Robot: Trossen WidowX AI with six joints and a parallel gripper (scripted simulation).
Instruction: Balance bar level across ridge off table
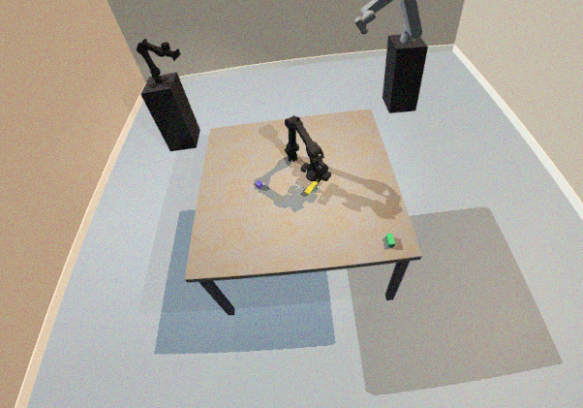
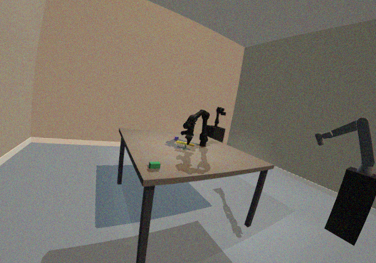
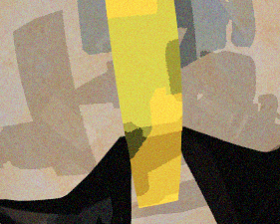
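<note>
Now: the yellow bar 20 mm ahead of my gripper tip and 20 mm to the right of it. The rest, counted from my gripper tip: green block (450 mm ahead, 360 mm to the left, 40 mm below); then purple cube (60 mm behind, 370 mm to the right, 40 mm below).
</note>
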